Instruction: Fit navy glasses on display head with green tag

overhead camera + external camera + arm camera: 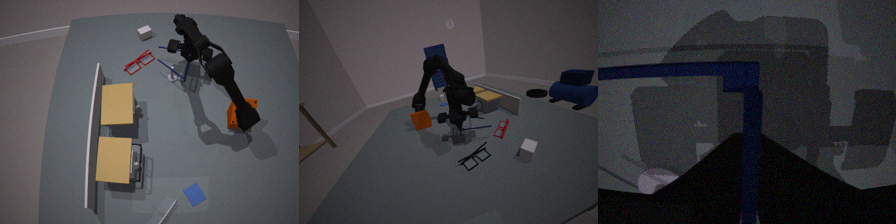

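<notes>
Right now the white peg is 80 mm ahead of my gripper tip, 50 mm to the left of it and 40 mm below it. From my gripper tip the other things lie so: blue pad (560 mm to the left, 60 mm below, 30 mm ahead); white wall (410 mm ahead, 300 mm to the left, 10 mm below).
</notes>
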